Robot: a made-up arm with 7 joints.
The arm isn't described. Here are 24 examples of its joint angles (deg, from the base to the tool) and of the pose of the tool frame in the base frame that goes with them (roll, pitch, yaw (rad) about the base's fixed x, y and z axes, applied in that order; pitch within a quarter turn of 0, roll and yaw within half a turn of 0; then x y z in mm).
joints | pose
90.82 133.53 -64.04 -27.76 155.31 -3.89 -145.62 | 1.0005 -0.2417 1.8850 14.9 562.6 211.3
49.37 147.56 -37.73 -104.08 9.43 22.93 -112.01 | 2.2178 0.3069 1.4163 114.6 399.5 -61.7
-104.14 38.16 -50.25 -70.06 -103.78 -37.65 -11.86 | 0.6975 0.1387 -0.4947 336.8 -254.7 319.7
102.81 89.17 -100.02 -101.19 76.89 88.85 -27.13 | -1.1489 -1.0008 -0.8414 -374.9 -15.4 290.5
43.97 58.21 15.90 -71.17 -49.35 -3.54 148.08 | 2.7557 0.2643 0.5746 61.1 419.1 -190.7
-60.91 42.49 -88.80 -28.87 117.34 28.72 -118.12 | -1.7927 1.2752 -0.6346 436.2 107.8 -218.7
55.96 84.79 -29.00 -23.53 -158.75 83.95 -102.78 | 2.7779 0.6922 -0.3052 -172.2 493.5 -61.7
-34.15 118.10 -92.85 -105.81 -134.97 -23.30 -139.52 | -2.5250 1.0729 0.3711 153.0 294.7 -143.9
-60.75 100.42 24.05 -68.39 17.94 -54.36 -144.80 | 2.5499 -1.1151 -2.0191 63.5 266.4 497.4
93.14 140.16 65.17 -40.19 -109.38 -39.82 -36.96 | 1.9950 0.1436 1.2712 417.0 358.8 80.5
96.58 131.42 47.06 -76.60 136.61 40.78 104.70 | 2.0528 1.2253 1.0787 287.9 293.9 -149.4
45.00 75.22 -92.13 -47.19 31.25 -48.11 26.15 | 1.6378 0.9707 -1.8191 -395.3 321.7 -156.1
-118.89 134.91 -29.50 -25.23 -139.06 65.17 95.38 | 3.0536 -1.1590 -3.1201 -246.5 459.1 321.8
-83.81 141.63 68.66 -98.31 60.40 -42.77 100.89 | -1.7715 0.7767 -2.5606 -416.2 -60.2 243.6
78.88 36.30 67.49 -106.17 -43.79 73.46 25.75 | -1.5883 -0.4250 1.8591 -85.6 401.9 82.3
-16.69 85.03 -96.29 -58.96 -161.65 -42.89 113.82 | 1.0232 0.3281 2.0011 59.7 387.1 -271.7
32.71 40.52 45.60 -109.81 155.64 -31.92 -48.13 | 2.1364 -0.4879 1.0953 182.5 307.3 25.2
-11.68 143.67 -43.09 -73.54 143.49 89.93 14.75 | 2.4329 1.2584 0.1824 207.8 381.8 210.1
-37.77 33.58 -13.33 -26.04 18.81 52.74 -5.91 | -2.7251 1.1561 0.2553 394.3 178.0 -244.9
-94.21 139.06 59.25 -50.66 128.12 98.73 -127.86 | -0.1339 -0.4376 -0.7891 -434.4 203.4 305.3
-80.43 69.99 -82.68 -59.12 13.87 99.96 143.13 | 2.3799 -0.3868 1.5960 466.4 177.6 62.5
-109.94 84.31 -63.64 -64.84 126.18 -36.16 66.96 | 0.0923 -1.1538 1.4354 345.2 104.1 411.8
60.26 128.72 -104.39 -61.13 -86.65 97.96 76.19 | 0.9408 1.0689 1.3972 -182.4 477.7 201.8
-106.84 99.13 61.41 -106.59 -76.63 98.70 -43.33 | 2.3876 0.5255 1.6364 -334.2 212.2 190.3
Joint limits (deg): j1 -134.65..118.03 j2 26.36..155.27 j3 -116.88..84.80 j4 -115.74..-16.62 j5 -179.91..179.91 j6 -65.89..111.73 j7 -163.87..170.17
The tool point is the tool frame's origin. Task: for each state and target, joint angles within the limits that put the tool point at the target. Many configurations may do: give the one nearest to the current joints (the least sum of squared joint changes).
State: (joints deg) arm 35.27 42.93 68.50 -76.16 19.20 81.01 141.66
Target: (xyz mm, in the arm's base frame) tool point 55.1 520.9 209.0
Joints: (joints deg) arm 29.79 83.17 70.97 -52.54 17.52 68.21 139.70
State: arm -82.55 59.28 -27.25 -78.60 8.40 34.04 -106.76
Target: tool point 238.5 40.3 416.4
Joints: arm -72.30 77.87 -5.57 -103.10 6.01 39.61 -106.89
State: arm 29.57 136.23 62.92 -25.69 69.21 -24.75 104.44
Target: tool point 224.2 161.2 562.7
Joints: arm 20.91 145.01 67.68 -36.62 69.39 -27.63 104.13
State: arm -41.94 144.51 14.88 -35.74 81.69 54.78 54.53
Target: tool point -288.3 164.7 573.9
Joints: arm -46.12 155.27 54.74 -25.01 69.80 24.09 60.73
